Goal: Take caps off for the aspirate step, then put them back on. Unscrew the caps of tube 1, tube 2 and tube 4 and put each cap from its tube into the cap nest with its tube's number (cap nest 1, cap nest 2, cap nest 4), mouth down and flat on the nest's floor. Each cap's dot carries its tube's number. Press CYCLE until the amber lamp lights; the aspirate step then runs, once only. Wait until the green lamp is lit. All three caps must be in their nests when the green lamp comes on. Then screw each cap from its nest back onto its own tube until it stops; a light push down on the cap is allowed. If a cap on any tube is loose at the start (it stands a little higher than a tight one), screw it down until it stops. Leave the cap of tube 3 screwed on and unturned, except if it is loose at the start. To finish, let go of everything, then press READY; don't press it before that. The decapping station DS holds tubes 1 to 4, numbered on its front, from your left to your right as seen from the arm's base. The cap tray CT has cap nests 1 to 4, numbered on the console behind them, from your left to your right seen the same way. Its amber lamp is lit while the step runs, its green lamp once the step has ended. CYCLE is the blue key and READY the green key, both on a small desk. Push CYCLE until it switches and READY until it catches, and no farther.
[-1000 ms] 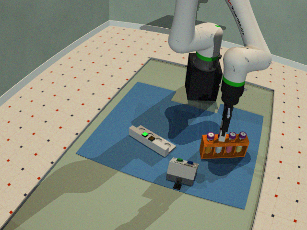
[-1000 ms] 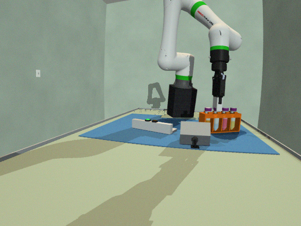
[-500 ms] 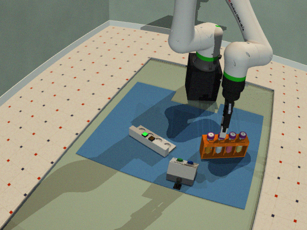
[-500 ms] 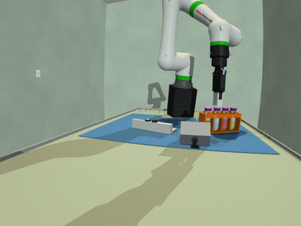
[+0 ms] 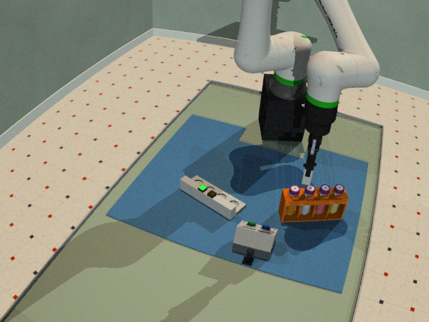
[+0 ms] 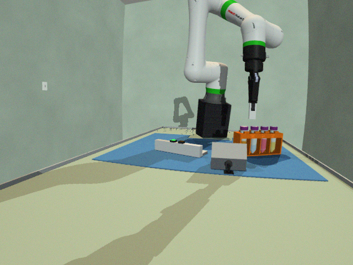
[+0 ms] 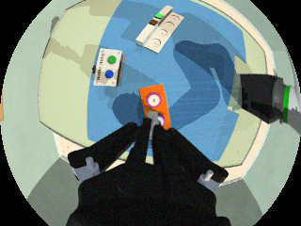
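Right now my hand is 170 mm short of the green key, 120 mm above it and 90 mm to the left of it. The rest, counted from my hand: blue key 150 mm ahead, 120 mm below, 50 mm to the right; small grey desk 180 mm ahead, 130 mm below, 60 mm to the right.
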